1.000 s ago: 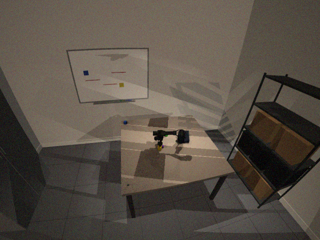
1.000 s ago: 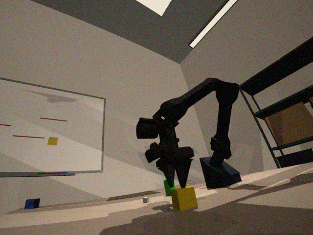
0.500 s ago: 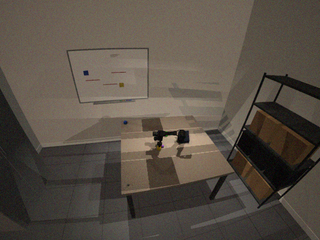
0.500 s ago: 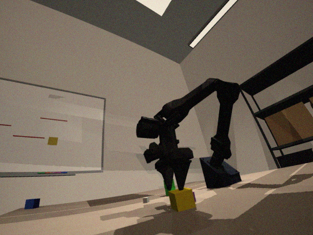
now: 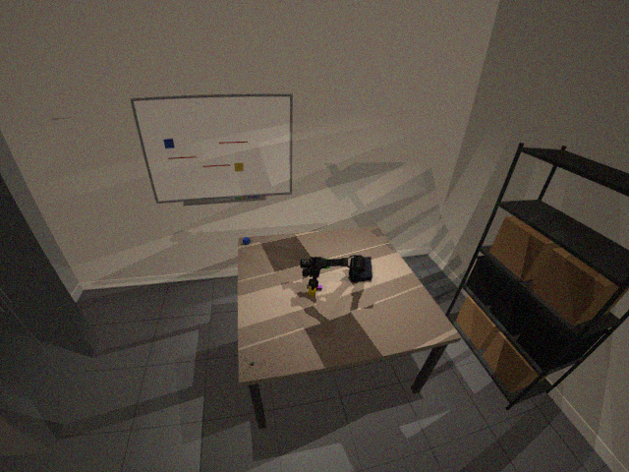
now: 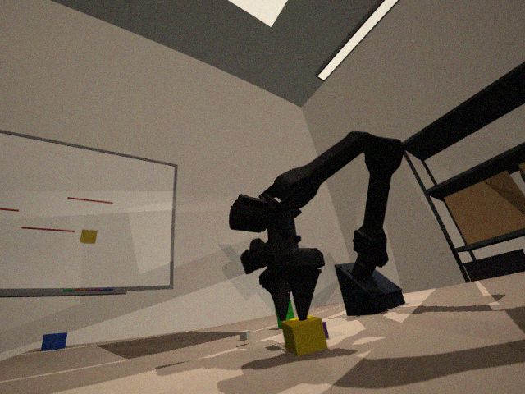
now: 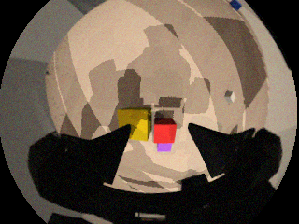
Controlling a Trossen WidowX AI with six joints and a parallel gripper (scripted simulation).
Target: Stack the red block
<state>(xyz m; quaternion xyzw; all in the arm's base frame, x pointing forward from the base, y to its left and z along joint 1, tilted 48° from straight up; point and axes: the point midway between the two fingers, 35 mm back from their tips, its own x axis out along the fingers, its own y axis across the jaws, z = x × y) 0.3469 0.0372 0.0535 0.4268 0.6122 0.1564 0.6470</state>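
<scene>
The red block lies 20 mm below my gripper tip and 20 mm behind it. The rest, counted from my gripper tip: purple block: 50 mm behind, 30 mm below; then blue block: 640 mm to the right, 420 mm ahead, 20 mm below; then yellow block: 40 mm to the left, 20 mm below, 10 mm ahead.
</scene>
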